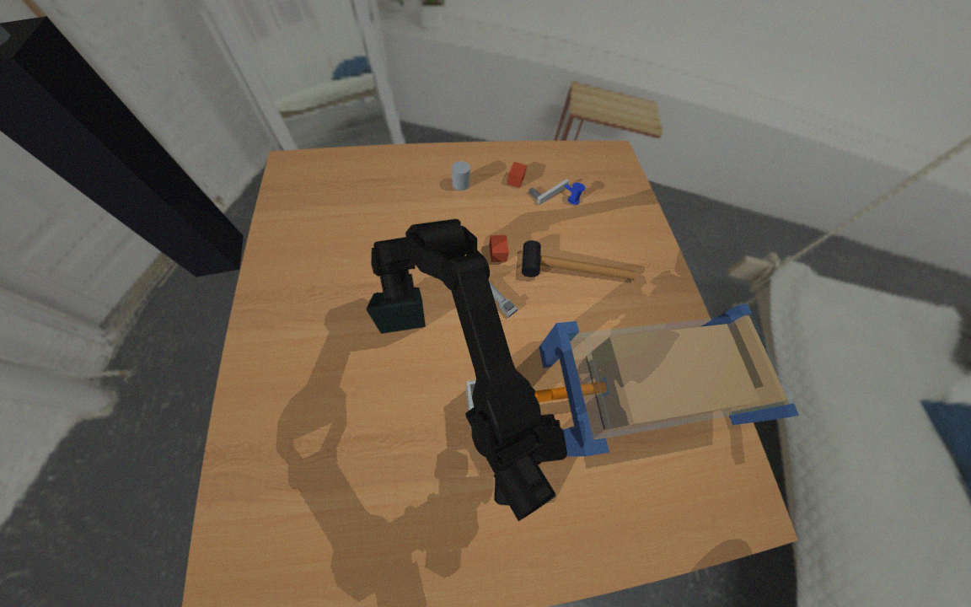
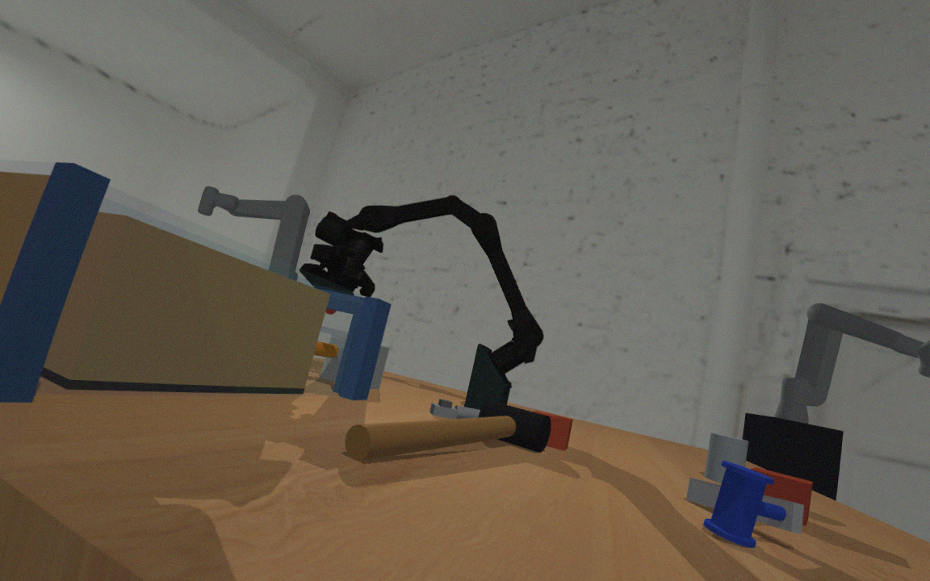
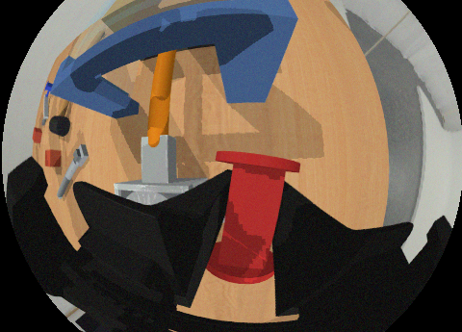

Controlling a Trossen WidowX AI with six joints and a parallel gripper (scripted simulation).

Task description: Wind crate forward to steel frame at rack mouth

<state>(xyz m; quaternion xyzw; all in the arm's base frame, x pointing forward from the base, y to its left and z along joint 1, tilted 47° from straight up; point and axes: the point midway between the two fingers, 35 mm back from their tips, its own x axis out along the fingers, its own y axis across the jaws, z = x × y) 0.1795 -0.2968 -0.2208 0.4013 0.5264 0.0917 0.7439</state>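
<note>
The red-knobbed winch handle lies 4 cm to the left of my gripper tip, 3 cm below it and 3 cm behind it. Also, from my gripper tip: winch: 10 cm below, 9 cm to the left, 6 cm behind; red knob: 2 cm behind; blue steel frame: 12 cm ahead, 8 cm to the left, 2 cm below.
</note>
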